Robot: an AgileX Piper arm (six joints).
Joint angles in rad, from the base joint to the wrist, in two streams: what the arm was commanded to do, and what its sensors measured. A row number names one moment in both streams.
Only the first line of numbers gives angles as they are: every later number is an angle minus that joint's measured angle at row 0.
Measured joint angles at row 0:
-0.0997, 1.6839, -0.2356, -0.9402, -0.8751, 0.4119
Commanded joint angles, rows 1 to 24:
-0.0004, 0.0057, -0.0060, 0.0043, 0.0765, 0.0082
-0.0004, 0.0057, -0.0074, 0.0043, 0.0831, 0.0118
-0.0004, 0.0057, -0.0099, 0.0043, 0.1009, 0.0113
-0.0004, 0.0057, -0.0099, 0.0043, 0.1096, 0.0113
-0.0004, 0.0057, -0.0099, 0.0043, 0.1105, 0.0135
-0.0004, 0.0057, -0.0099, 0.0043, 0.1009, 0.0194
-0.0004, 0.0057, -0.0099, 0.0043, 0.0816, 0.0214
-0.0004, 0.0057, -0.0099, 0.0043, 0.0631, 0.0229
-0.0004, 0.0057, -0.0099, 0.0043, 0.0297, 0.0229
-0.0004, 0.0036, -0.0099, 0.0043, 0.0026, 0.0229
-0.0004, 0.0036, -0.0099, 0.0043, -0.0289, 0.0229
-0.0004, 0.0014, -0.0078, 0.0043, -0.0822, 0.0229
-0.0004, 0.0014, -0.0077, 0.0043, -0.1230, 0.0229
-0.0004, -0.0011, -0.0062, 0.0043, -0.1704, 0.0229
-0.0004, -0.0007, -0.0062, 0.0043, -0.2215, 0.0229
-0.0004, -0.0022, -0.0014, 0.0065, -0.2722, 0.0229
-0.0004, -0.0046, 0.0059, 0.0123, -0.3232, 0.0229
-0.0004, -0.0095, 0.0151, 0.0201, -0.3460, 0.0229
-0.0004, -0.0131, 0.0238, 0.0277, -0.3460, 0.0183
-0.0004, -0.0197, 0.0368, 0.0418, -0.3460, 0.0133
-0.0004, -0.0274, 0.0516, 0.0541, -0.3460, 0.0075
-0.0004, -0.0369, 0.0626, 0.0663, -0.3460, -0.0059
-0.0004, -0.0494, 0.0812, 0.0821, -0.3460, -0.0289
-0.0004, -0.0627, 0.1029, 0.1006, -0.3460, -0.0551
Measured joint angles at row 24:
0.0000, -0.0219, 0.0431, 0.0455, -0.3223, 0.0134
